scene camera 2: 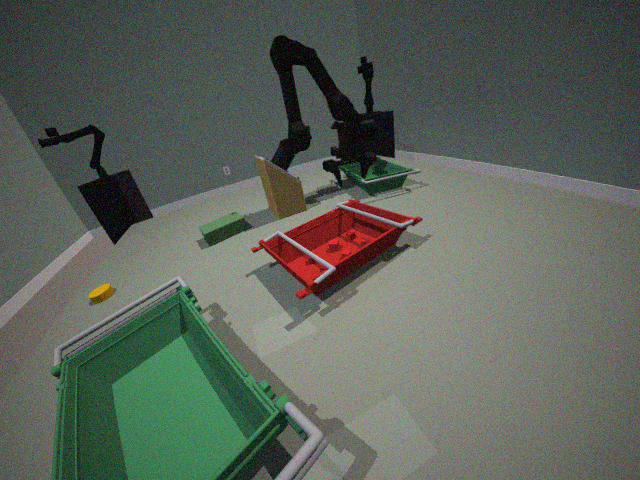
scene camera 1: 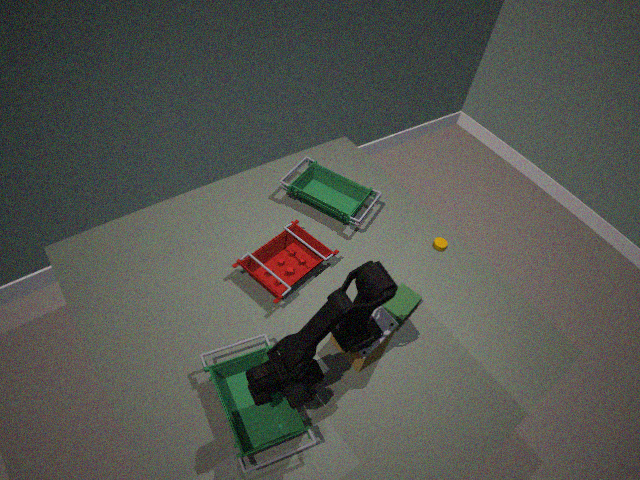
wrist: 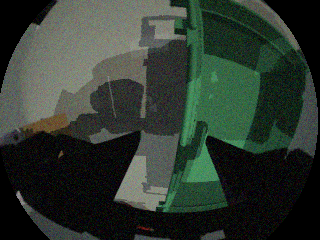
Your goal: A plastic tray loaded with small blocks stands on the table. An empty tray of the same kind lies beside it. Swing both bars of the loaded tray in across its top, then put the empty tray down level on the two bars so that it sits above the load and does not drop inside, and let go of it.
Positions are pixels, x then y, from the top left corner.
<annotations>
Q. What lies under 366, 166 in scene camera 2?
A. My gripper.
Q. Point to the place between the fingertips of my gripper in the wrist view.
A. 174, 137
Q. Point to a green block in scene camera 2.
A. At 214, 232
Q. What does my gripper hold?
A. Nothing.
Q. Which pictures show my gripper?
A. Scene camera 2, scene camera 1 and the wrist view: all of them.
</annotations>
